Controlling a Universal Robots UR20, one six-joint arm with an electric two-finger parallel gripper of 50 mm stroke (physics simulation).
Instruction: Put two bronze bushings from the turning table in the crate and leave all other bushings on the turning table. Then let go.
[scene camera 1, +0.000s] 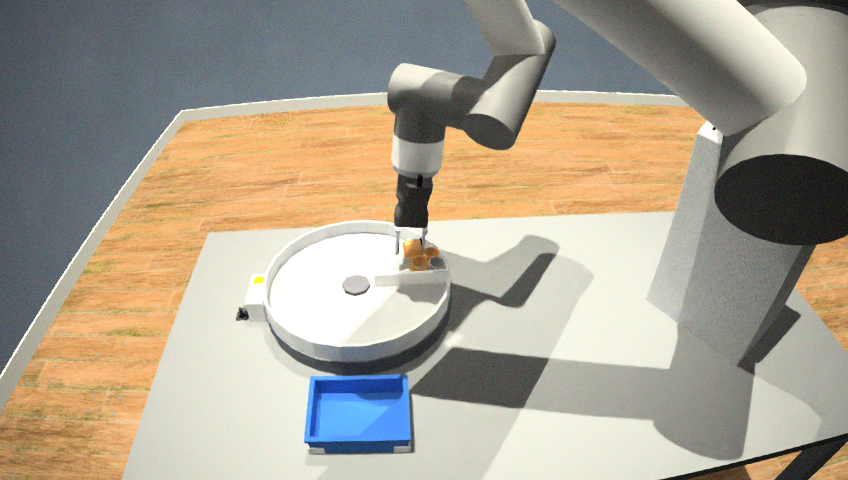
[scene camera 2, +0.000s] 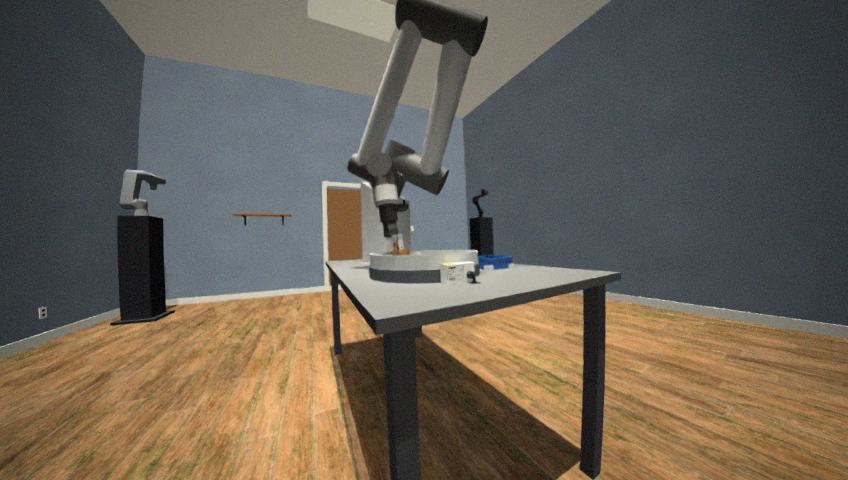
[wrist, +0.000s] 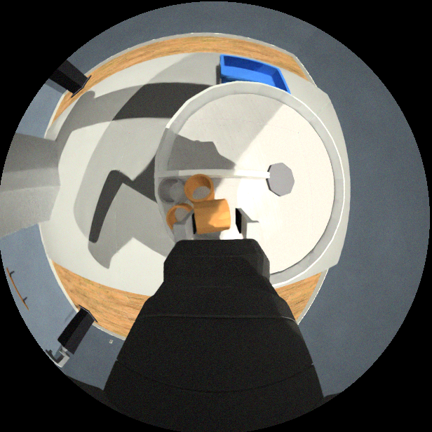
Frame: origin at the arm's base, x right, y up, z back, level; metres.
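Where they show: gripper, fingertip midpoint: (scene camera 1: 408, 252) (scene camera 2: 399, 250).
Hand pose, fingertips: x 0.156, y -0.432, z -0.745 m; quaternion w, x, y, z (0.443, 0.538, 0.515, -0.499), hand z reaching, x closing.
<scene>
Each offset is from my fingertips to the top centre of the thing. "spot": to the spot under its first point.
My gripper (scene camera 1: 410, 250) (wrist: 216, 215) is open over the turning table (scene camera 1: 357, 352) (wrist: 339, 190). An orange-bronze bushing {dx -0.002, dy +0.032, dz +0.009 m} (scene camera 1: 411, 248) (wrist: 212, 216) lies on its side between the fingers; the wrist view shows a gap to the right finger. A second orange-bronze bushing (scene camera 1: 418, 266) (wrist: 191, 186) stands upright beside the divider. A third orange-bronze bushing {dx +0.004, dy -0.005, dz +0.051 m} (scene camera 1: 430, 256) (wrist: 170, 215) is partly hidden by the left finger. A grey bushing {dx -0.034, dy -0.001, dz +0.060 m} (scene camera 1: 437, 267) (wrist: 162, 191) stands in the corner by the rim. The blue crate {dx -0.389, dy -0.045, dz -0.112 m} (scene camera 1: 357, 446) (scene camera 2: 495, 261) (wrist: 255, 66) shows no bushing inside in scene camera 1.
A white divider {spot: dx -0.063, dy -0.023, dz +0.000 m} (scene camera 1: 410, 278) (wrist: 220, 174) runs from the grey hub {dx -0.060, dy -0.035, dz -0.122 m} (scene camera 1: 355, 284) (wrist: 281, 179) towards the rim, beside the bushings. A white box {spot: dx -0.093, dy -0.037, dz -0.354 m} (scene camera 1: 255, 297) (scene camera 2: 455, 273) with a yellow patch stands at the turning table's side. The robot's pedestal (scene camera 1: 696, 261) stands at the right in scene camera 1.
</scene>
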